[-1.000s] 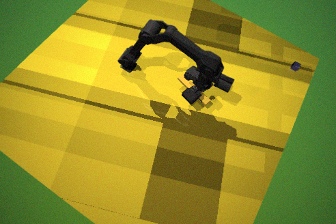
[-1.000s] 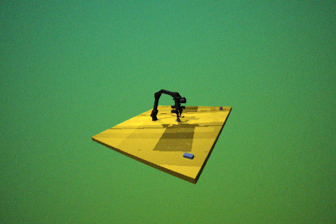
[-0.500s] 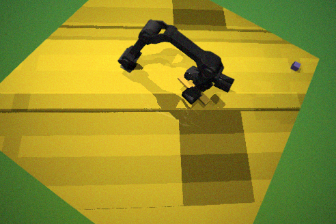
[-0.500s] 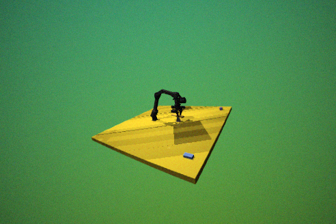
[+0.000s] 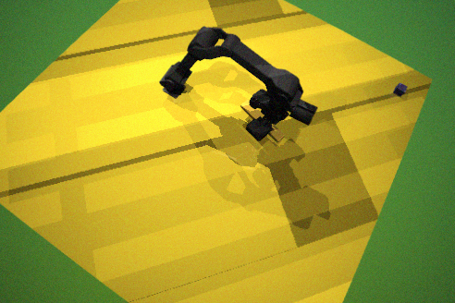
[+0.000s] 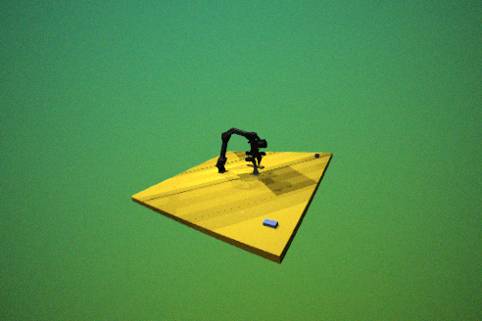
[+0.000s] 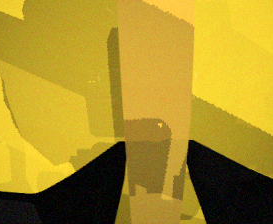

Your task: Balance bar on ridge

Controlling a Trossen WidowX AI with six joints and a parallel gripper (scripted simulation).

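The flat tan bar lies 3 cm behind my gripper tip and 1 cm to the left of it. Also, from my gripper tip: blue flat block (36 cm ahead, 53 cm to the right, 6 cm below); purple cube (36 cm ahead, 47 cm to the left, 5 cm below).
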